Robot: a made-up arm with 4 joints.
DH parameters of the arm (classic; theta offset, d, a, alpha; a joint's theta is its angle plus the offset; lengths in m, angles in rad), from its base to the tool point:
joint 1: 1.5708 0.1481 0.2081 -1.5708
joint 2: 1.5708 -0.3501 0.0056 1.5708
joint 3: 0 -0.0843 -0.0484 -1.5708
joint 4: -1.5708 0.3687 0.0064 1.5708
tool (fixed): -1.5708 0.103 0 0
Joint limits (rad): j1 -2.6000..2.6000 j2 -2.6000..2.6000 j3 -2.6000..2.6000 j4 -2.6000..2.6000
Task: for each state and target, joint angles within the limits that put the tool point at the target. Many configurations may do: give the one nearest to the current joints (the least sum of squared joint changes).
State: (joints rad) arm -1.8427 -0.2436 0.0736 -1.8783
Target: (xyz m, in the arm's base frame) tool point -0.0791 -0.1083 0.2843
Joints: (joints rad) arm -1.4748 -0.5322 0.7277 -1.7317
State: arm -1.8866 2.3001 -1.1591 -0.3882
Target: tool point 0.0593 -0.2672 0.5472
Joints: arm -1.8278 2.6000 -1.6555 -0.5729
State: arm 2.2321 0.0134 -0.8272 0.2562
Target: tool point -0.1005 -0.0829 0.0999
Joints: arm 1.9196 0.2334 -0.5422 0.0588
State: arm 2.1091 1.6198 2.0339 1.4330
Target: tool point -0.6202 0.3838 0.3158
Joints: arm 1.9116 0.9204 2.0085 1.3059
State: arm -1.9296 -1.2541 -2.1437 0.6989
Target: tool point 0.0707 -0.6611 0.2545
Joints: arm -2.5366 -1.8616 -1.7906 0.8021
